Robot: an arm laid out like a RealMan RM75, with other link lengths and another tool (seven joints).
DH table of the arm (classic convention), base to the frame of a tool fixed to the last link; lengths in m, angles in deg. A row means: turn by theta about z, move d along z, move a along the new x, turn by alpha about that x. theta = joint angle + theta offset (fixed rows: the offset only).
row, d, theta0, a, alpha
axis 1, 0.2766, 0, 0, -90
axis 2, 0, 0, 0, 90
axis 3, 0.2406, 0, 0, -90
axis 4, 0, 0, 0, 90
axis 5, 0.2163, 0, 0, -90
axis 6, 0, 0, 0, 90
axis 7, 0.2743, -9.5, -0.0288, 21.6
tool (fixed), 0.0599, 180, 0, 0
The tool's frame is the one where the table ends.
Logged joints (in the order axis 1, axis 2, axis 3, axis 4, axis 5, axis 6, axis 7), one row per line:
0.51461, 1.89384, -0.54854, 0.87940, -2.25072, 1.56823, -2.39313
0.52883, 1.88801, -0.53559, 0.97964, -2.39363, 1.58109, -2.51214
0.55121, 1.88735, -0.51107, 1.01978, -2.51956, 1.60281, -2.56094
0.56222, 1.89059, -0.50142, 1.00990, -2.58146, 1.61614, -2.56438
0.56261, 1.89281, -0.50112, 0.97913, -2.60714, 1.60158, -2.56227
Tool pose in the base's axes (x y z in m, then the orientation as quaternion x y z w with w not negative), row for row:
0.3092, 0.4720, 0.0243, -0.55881, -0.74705, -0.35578, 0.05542
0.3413, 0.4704, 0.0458, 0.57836, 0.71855, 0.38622, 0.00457
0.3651, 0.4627, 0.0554, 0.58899, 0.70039, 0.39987, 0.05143
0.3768, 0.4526, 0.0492, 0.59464, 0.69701, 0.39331, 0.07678
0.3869, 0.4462, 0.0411, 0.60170, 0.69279, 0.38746, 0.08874
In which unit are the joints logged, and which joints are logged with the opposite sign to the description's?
The joints are logged in radians. Opposite sign: axis 4, axis 6, axis 7.
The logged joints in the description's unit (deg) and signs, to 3 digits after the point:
29.485, 108.509, -31.429, -50.386, -128.957, -89.853, 137.116
30.300, 108.175, -30.687, -56.129, -137.145, -90.590, 143.935
31.582, 108.137, -29.282, -58.429, -144.360, -91.834, 146.731
32.213, 108.323, -28.729, -57.863, -147.907, -92.598, 146.928
32.235, 108.450, -28.712, -56.100, -149.378, -91.764, 146.807

